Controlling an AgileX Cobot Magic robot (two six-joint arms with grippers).
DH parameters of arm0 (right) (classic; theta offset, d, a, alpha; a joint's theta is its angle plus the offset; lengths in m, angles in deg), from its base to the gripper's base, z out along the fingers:
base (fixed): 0 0 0 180
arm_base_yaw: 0 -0.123 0 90
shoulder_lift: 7.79 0 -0.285 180
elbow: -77.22 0 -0.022 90
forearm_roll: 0 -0.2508 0 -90
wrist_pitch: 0 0 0.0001 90
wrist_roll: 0 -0.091 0 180
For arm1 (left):
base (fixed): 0 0 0 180
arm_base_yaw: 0 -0.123 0 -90
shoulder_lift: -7.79 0 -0.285 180
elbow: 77.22 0 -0.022 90
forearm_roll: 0 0.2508 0 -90
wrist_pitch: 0 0 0.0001 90
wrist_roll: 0 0.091 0 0
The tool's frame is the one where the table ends.
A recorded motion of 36 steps. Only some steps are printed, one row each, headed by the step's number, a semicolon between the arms.
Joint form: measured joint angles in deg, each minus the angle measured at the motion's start. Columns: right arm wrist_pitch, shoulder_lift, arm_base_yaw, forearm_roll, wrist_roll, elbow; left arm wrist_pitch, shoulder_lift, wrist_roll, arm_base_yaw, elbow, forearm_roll.
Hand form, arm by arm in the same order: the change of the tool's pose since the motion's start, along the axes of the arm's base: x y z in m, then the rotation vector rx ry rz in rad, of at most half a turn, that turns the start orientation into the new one. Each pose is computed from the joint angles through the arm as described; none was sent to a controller.
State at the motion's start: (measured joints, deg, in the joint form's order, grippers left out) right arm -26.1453 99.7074 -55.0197 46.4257 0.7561 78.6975; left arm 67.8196 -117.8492 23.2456 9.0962 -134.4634 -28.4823
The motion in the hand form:
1: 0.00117 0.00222 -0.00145 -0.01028 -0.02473 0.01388; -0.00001 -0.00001 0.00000 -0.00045 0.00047 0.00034
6: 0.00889 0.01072 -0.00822 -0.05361 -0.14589 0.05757; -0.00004 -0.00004 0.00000 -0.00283 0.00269 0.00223
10: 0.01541 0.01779 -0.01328 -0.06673 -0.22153 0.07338; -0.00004 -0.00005 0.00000 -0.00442 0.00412 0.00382
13: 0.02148 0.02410 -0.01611 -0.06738 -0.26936 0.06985; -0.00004 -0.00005 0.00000 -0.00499 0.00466 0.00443
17: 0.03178 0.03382 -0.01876 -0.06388 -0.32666 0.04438; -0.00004 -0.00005 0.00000 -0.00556 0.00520 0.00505
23: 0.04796 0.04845 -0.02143 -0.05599 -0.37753 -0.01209; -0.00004 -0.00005 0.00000 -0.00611 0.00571 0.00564
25: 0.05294 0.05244 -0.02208 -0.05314 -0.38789 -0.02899; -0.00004 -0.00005 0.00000 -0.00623 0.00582 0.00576
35: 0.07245 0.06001 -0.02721 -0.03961 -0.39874 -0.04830; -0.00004 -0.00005 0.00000 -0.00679 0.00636 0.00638
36: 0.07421 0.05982 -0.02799 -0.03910 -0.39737 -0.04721; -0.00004 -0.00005 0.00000 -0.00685 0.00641 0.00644
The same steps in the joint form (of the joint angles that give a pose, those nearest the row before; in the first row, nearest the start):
1: 0.70 0.46 -0.10 2.48 -0.94 0.01; 0.01 0.00 -0.04 0.00 0.00 -0.01
6: 3.08 2.72 -0.25 17.49 -9.18 0.08; 0.02 0.00 -0.24 0.00 0.00 -0.03
10: 3.84 4.72 -0.27 29.42 -17.72 0.61; 0.02 0.00 -0.39 0.00 0.00 -0.04
13: 3.38 6.56 -0.29 37.22 -23.96 1.82; 0.02 0.00 -0.45 0.00 0.00 -0.04
17: 1.39 9.61 -0.31 44.88 -30.34 4.67; 0.02 0.00 -0.51 0.00 0.00 -0.04
23: -2.14 14.45 -0.30 48.24 -33.29 10.57; 0.02 0.00 -0.56 0.00 0.00 -0.04
25: -3.04 15.89 -0.23 48.37 -33.41 12.50; 0.02 0.00 -0.57 0.00 0.00 -0.04
35: -2.54 19.96 1.21 48.56 -33.45 17.75; 0.02 0.00 -0.63 0.00 0.00 -0.04
36: -2.24 20.17 1.44 48.58 -33.45 17.97; 0.02 0.00 -0.64 0.00 0.00 -0.04

